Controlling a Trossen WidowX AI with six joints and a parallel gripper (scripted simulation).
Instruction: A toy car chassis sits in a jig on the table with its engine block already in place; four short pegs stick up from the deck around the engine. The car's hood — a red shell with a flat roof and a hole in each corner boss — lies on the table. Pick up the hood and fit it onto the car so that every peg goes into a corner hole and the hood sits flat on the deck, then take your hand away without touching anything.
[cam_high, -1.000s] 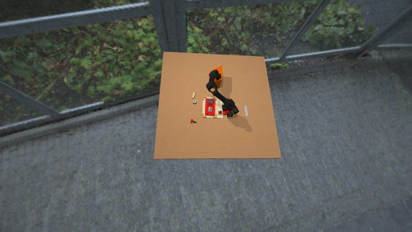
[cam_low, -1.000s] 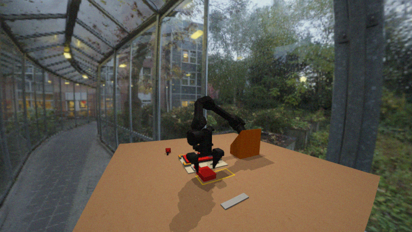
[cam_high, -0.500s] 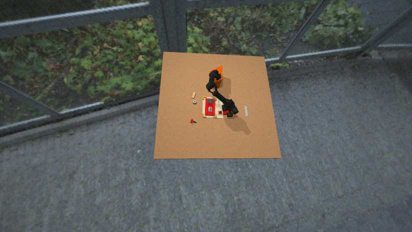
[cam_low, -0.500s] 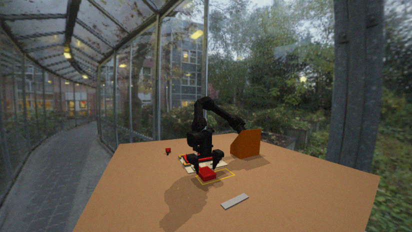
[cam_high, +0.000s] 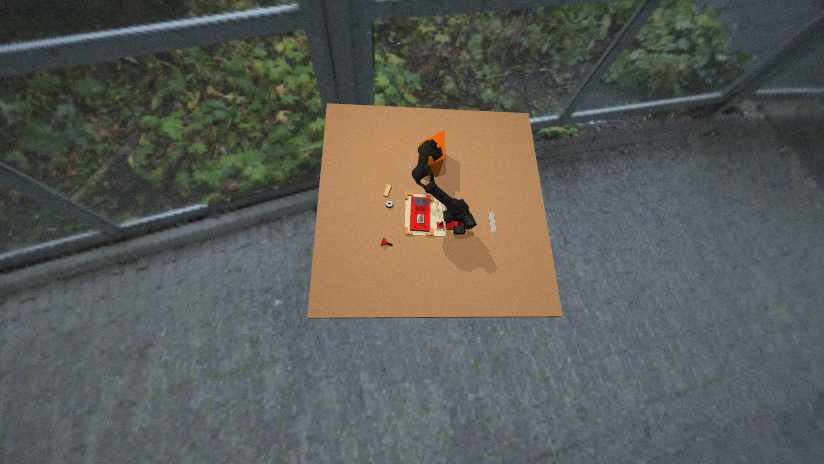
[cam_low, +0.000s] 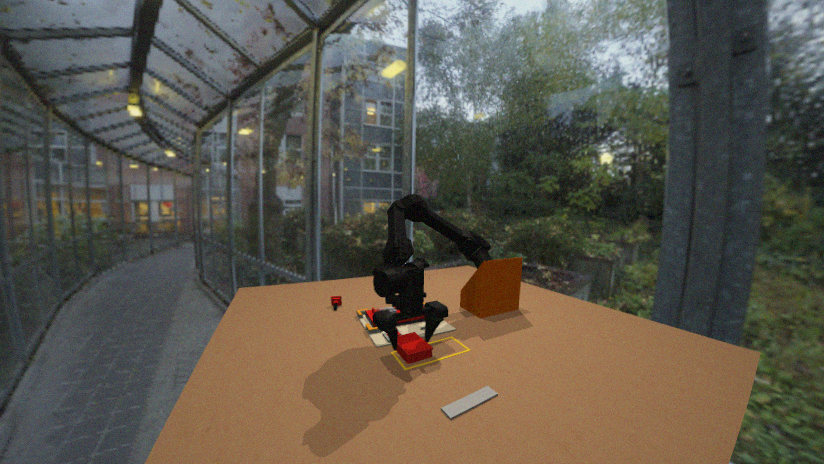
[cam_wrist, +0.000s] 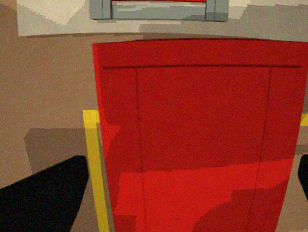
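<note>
The red hood is right at my gripper tip. The rest, counted from my gripper tip: grey engine block (30 mm behind, 190 mm to the right, 10 mm above); jig (60 mm behind, 170 mm to the right); grey bar (10 mm ahead, 220 mm to the left, 10 mm below).
</note>
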